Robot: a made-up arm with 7 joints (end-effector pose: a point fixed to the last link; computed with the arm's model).
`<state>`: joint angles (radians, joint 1 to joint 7).
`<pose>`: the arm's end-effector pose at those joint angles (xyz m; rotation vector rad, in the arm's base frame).
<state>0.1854 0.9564 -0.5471 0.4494 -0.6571 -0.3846 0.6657</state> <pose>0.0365 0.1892 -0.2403 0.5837 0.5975 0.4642</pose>
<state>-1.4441 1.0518 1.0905 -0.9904 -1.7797 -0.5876 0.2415</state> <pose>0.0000 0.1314 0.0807 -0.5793 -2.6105 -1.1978</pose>
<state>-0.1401 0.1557 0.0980 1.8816 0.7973 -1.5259 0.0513</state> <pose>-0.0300 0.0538 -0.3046 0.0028 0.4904 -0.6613</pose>
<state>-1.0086 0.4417 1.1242 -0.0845 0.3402 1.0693 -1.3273</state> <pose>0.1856 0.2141 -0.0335 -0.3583 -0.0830 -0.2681</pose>
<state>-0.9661 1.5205 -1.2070 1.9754 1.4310 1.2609 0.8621</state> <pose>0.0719 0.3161 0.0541 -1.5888 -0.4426 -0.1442</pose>
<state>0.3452 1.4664 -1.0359 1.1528 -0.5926 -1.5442 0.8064</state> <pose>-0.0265 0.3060 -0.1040 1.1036 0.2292 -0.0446</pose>
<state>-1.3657 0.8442 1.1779 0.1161 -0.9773 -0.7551 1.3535</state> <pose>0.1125 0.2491 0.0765 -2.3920 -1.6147 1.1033</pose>
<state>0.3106 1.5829 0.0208 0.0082 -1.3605 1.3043 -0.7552</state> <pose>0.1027 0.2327 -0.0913 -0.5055 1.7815 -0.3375</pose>
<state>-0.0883 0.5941 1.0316 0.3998 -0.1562 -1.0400 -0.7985</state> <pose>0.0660 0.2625 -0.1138 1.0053 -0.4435 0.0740</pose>
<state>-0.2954 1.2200 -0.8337 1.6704 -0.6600 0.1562 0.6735</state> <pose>0.0286 0.3381 -0.1157 1.6452 1.1836 1.4286</pose>
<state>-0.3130 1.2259 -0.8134 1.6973 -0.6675 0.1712 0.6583</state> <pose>0.0287 0.3390 -0.1109 1.6036 1.1969 1.4845</pose>
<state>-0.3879 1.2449 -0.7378 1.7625 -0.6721 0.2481 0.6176</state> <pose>0.0323 0.3399 -0.0985 1.4374 1.2463 1.6543</pose>
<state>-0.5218 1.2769 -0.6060 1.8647 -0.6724 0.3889 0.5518</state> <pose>0.0358 0.3379 -0.0829 1.0754 1.3334 1.8829</pose>
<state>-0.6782 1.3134 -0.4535 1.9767 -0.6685 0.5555 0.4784</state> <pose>0.0376 0.3311 -0.0736 0.5716 1.4259 2.0214</pose>
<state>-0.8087 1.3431 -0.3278 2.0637 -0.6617 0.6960 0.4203</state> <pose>0.0410 0.3223 -0.0718 0.1241 1.4881 2.0189</pose>
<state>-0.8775 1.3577 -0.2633 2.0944 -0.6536 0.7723 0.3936</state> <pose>0.0459 0.3174 -0.0720 -0.0963 1.5121 1.9685</pose>
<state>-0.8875 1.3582 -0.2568 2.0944 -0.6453 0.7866 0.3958</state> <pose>0.0473 0.3167 -0.0721 -0.1118 1.5245 1.9605</pose>
